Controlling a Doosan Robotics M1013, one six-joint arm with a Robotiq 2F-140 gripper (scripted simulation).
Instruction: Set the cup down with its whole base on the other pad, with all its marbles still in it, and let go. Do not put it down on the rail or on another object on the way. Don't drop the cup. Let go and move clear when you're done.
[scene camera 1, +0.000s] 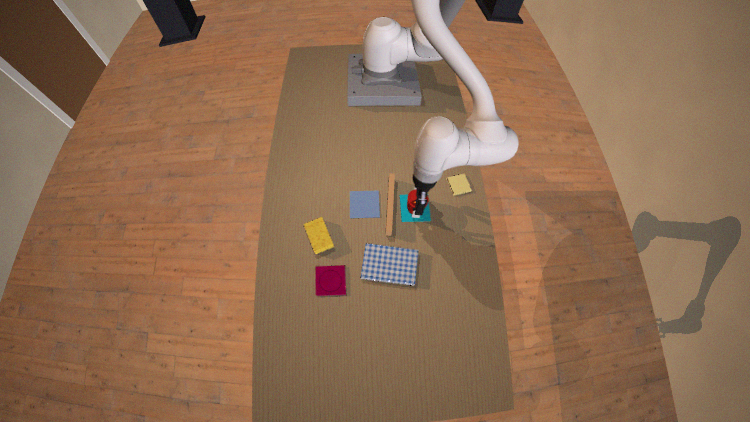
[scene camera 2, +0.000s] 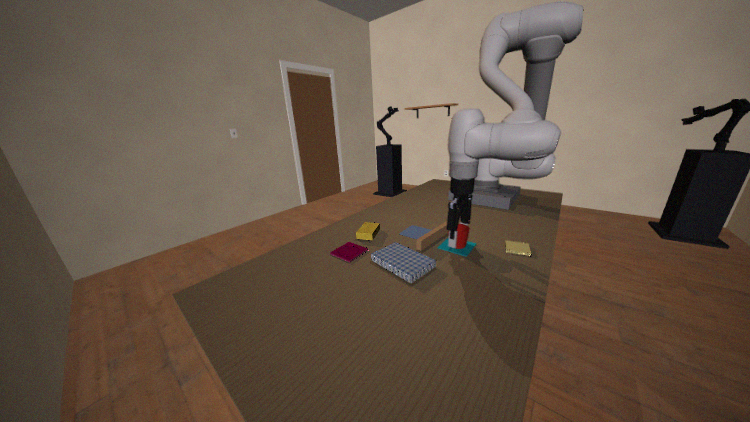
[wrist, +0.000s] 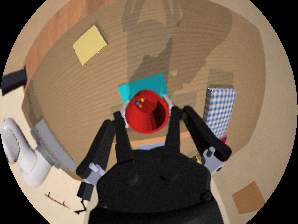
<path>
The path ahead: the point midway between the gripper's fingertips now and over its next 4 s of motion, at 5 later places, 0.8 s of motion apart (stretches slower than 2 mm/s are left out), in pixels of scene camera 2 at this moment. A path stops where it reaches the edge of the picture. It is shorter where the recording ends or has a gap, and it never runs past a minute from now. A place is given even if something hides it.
The gripper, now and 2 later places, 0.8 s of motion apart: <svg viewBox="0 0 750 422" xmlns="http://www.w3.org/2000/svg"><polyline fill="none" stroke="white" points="457,242 457,237 459,221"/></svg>
</path>
